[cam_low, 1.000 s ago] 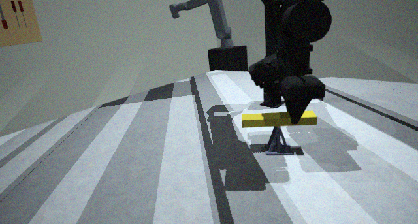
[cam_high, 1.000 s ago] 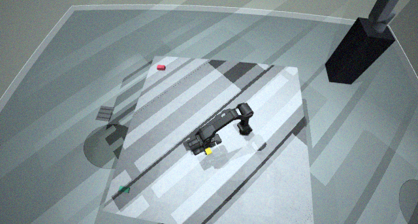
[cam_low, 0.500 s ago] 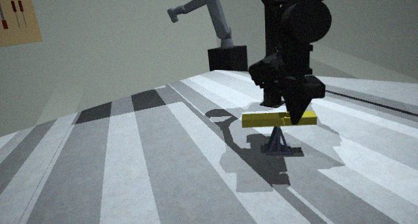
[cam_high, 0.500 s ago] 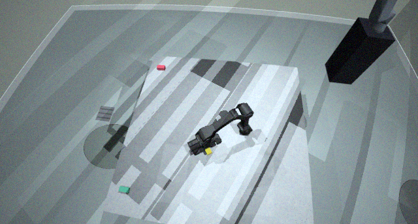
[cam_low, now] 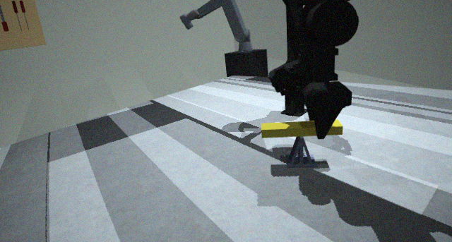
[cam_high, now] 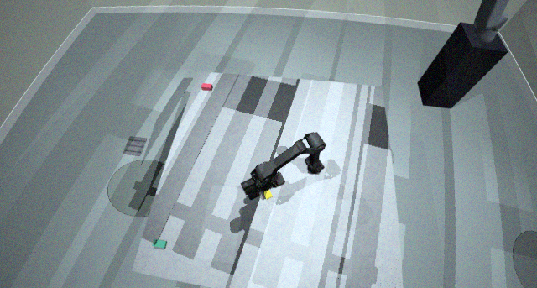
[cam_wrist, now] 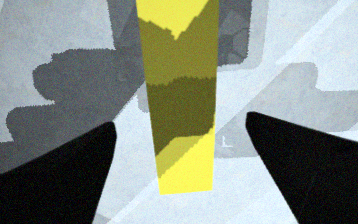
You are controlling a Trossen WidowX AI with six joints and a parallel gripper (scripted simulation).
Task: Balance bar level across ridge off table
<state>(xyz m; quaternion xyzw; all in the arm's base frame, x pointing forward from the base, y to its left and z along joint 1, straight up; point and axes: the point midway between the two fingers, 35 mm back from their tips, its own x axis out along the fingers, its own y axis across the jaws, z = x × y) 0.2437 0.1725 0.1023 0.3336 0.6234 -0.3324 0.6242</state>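
My gripper tip is 20 mm short of the yellow bar and 20 mm to the left of it. Also, from my gripper tip: red block 500 mm ahead, 670 mm to the right, 50 mm below; then green block 500 mm ahead, 330 mm to the left, 60 mm below.
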